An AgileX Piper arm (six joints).
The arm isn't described. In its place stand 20 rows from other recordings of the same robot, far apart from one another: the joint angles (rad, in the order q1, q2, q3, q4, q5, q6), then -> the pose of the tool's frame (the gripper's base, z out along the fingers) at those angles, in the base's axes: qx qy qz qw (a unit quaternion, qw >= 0); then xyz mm.
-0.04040, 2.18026, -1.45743, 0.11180, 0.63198, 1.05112 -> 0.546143 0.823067 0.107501 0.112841 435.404 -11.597 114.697
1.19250, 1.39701, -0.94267, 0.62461, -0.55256, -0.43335 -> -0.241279 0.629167 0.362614 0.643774 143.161 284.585 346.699
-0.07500, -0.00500, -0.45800, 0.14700, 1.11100, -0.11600 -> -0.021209 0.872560 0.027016 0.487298 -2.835 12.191 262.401
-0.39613, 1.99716, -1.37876, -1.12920, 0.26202, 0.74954 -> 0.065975 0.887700 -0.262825 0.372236 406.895 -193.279 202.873
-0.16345, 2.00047, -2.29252, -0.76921, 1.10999, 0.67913 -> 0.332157 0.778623 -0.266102 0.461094 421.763 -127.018 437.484
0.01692, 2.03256, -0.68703, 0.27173, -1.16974, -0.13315 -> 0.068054 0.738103 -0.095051 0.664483 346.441 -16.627 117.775
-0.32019, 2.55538, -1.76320, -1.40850, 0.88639, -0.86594 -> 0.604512 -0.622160 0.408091 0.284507 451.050 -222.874 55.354
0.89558, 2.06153, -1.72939, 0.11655, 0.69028, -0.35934 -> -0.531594 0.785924 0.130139 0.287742 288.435 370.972 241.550
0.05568, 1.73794, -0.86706, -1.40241, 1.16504, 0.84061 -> -0.046944 0.831651 -0.543792 0.102193 297.874 -65.954 198.332
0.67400, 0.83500, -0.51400, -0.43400, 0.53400, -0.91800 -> -0.731692 0.537541 -0.218451 0.357708 132.926 81.252 262.529
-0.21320, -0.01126, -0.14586, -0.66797, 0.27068, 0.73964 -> 0.163636 0.677141 -0.101920 0.710152 40.665 -24.224 243.098
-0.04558, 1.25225, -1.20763, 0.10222, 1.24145, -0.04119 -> 0.009454 0.981457 0.042507 0.186673 231.028 -1.742 351.599
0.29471, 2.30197, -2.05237, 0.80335, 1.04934, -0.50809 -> -0.233160 0.884849 0.348732 0.202642 465.968 200.790 227.192
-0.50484, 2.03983, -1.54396, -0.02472, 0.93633, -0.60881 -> -0.057777 0.991895 -0.068633 0.089971 367.884 -205.364 189.308
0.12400, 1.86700, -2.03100, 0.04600, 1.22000, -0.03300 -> -0.073733 0.951937 0.036427 0.295045 404.670 54.398 390.540
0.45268, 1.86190, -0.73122, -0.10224, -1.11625, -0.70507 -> -0.412962 0.542483 -0.077343 0.727456 314.348 162.167 183.214
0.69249, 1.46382, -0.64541, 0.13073, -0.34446, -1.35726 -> -0.674804 0.484046 -0.166570 0.531595 228.589 184.417 222.314
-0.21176, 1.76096, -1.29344, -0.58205, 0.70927, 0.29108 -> 0.069768 0.942635 -0.224142 0.237344 362.744 -111.309 248.739
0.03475, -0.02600, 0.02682, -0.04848, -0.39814, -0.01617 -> -0.032738 0.516005 -0.006319 0.855936 45.050 3.277 240.143
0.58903, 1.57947, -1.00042, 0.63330, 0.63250, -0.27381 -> -0.202053 0.927169 0.265215 0.170860 245.635 202.411 233.132
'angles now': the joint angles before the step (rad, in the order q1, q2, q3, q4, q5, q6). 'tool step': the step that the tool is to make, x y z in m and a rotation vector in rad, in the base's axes. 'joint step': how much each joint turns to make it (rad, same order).
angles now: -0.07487 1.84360 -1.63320 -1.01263 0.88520 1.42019
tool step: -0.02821 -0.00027 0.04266 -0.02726 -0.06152 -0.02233
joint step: -0.00074 -0.10817 0.00000 -0.00086 0.04329 -0.03270
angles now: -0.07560 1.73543 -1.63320 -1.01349 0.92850 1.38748
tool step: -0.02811 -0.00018 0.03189 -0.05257 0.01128 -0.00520
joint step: -0.00002 -0.08984 -0.00001 0.00339 0.05458 -0.09845
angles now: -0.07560 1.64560 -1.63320 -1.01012 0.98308 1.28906
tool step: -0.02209 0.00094 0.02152 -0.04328 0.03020 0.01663
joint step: 0.00000 -0.06741 0.00001 0.01512 0.03266 -0.10816
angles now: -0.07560 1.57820 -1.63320 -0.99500 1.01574 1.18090
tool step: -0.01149 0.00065 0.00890 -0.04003 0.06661 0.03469
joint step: -0.00180 -0.03349 0.00000 0.02488 0.01785 -0.12231
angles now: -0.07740 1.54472 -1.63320 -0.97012 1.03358 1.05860
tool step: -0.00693 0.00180 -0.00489 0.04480 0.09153 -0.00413
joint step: 0.00002 -0.00882 0.00000 0.07835 0.07054 -0.08736
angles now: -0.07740 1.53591 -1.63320 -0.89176 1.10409 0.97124
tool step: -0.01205 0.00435 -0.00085 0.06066 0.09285 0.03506
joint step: -0.00300 -0.02842 0.00182 0.11088 0.06319 -0.12127
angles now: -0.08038 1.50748 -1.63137 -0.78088 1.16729 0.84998
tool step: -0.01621 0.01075 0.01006 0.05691 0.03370 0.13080
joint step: 0.00000 -0.06065 0.00116 0.14807 0.00002 -0.16327
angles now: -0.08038 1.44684 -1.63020 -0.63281 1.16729 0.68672
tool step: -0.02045 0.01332 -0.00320 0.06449 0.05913 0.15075
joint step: -0.00001 -0.08056 0.06558 0.16340 0.00000 -0.16414
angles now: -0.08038 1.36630 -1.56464 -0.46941 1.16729 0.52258
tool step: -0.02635 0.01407 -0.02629 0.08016 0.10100 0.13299
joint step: -0.00002 -0.10535 0.16681 0.15422 0.00001 -0.13008
